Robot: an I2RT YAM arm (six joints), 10 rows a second.
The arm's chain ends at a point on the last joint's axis. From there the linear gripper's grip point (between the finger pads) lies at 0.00 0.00 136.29 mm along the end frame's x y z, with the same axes.
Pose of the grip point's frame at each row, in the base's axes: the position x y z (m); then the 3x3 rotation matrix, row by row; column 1 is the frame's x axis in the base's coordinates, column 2 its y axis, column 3 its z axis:
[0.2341 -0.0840 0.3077], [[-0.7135 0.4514 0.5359], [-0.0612 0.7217 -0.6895], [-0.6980 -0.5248 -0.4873]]
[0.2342 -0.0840 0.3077], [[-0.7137 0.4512 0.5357], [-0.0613 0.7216 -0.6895], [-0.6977 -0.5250 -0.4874]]
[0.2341 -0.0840 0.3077], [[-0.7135 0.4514 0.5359], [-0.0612 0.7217 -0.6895], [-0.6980 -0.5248 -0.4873]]
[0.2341 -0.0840 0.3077], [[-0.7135 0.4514 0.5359], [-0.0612 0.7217 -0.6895], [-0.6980 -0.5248 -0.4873]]
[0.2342 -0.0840 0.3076], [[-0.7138 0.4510 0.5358], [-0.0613 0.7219 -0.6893], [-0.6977 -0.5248 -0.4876]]
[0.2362 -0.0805 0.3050], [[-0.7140 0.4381 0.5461], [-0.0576 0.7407 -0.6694], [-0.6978 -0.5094 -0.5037]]
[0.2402 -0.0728 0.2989], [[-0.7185 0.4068 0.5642], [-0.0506 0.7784 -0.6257], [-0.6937 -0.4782 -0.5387]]
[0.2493 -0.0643 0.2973], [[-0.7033 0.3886 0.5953], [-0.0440 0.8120 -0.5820], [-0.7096 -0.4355 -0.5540]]
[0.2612 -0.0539 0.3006], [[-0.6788 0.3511 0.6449], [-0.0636 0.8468 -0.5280], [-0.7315 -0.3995 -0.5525]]
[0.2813 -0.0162 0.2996], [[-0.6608 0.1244 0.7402], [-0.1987 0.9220 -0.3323], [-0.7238 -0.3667 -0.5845]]
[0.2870 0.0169 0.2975], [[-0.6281 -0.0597 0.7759], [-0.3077 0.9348 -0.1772], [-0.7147 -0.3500 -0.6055]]
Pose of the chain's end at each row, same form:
[0.1611 0.0100 0.3741], [[-0.7135 0.4514 0.5359], [-0.0612 0.7217 -0.6895], [-0.6980 -0.5248 -0.4873]]
[0.1612 0.0100 0.3741], [[-0.7137 0.4512 0.5357], [-0.0613 0.7216 -0.6895], [-0.6977 -0.5250 -0.4874]]
[0.1611 0.0100 0.3741], [[-0.7135 0.4514 0.5359], [-0.0612 0.7217 -0.6895], [-0.6980 -0.5248 -0.4873]]
[0.1611 0.0100 0.3741], [[-0.7135 0.4514 0.5359], [-0.0612 0.7217 -0.6895], [-0.6980 -0.5248 -0.4873]]
[0.1612 0.0099 0.3741], [[-0.7138 0.4510 0.5358], [-0.0613 0.7219 -0.6893], [-0.6977 -0.5248 -0.4876]]
[0.1618 0.0107 0.3736], [[-0.7140 0.4381 0.5461], [-0.0576 0.7407 -0.6694], [-0.6978 -0.5094 -0.5037]]
[0.1633 0.0125 0.3723], [[-0.7185 0.4068 0.5642], [-0.0506 0.7784 -0.6257], [-0.6937 -0.4782 -0.5387]]
[0.1682 0.0150 0.3728], [[-0.7033 0.3886 0.5953], [-0.0440 0.8120 -0.5820], [-0.7096 -0.4355 -0.5540]]
[0.1733 0.0181 0.3759], [[-0.6788 0.3511 0.6449], [-0.0636 0.8468 -0.5280], [-0.7315 -0.3995 -0.5525]]
[0.1804 0.0291 0.3793], [[-0.6608 0.1244 0.7402], [-0.1987 0.9220 -0.3323], [-0.7238 -0.3667 -0.5845]]
[0.1813 0.0411 0.3800], [[-0.6281 -0.0597 0.7759], [-0.3077 0.9348 -0.1772], [-0.7147 -0.3500 -0.6055]]

